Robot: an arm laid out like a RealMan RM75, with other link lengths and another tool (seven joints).
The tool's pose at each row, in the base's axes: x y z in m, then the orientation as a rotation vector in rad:
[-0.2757 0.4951 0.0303 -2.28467 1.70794 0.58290]
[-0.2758 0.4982 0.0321 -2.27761 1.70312 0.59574]
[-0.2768 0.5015 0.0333 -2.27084 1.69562 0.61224]
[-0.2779 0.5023 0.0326 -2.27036 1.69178 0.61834]
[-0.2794 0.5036 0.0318 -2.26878 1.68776 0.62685]
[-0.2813 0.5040 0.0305 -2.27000 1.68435 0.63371]
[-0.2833 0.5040 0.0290 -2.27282 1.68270 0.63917]
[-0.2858 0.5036 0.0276 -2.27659 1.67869 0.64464]
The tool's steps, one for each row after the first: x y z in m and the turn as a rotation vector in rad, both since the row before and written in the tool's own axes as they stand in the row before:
[-0.0035 -0.0007 -0.0003 -0.00105 -0.01129 0.00019]
[-0.0036 0.0000 0.0005 -0.00256 -0.01372 -0.00115]
[-0.0006 0.0008 0.0012 -0.00199 -0.00435 -0.00161]
[-0.0011 0.0010 0.0016 -0.00257 -0.00604 -0.00115]
[-0.0002 0.0016 0.0017 -0.00366 -0.00351 -0.00163]
[0.0002 0.0018 0.0017 -0.00440 -0.00132 -0.00105]
[0.0004 0.0024 0.0016 -0.00440 -0.00170 -0.00280]

